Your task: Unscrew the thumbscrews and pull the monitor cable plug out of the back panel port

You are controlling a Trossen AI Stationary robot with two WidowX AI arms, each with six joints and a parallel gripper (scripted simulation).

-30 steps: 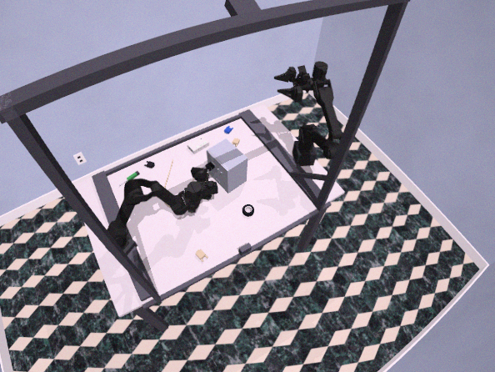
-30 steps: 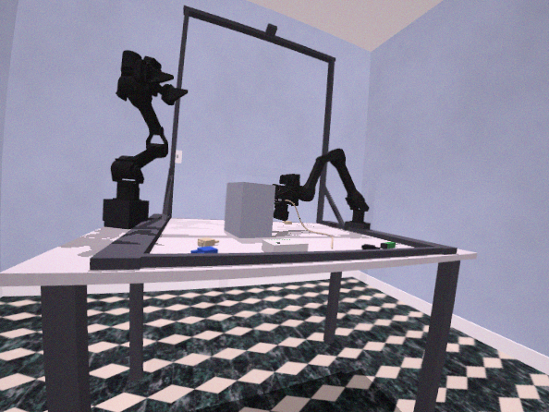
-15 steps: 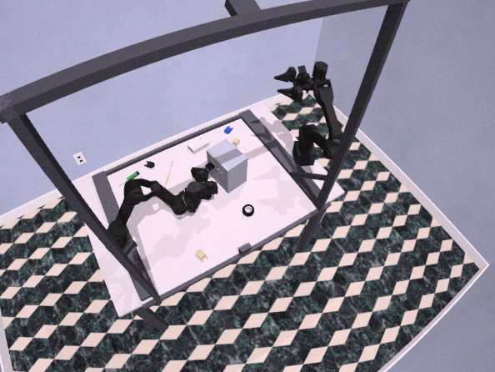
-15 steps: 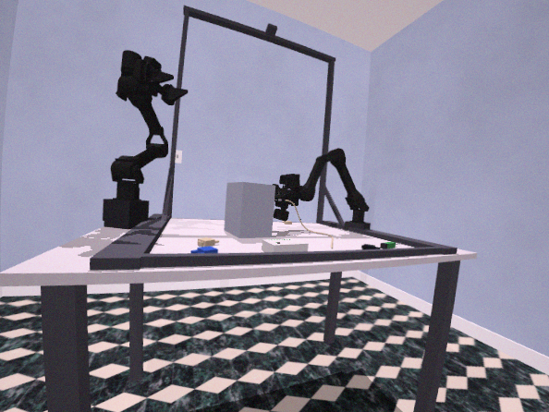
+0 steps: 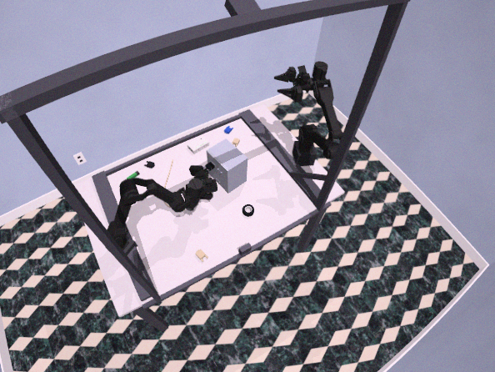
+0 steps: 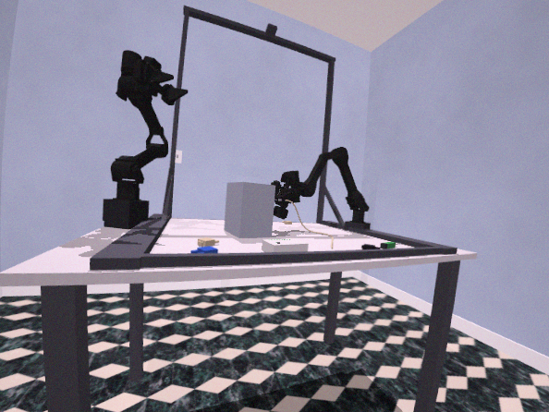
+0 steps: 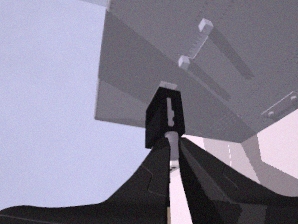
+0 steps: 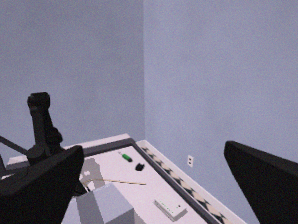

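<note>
Right now my left hand is 130 mm to the left of the grey box, 50 mm above it and 30 mm short of it.
</note>
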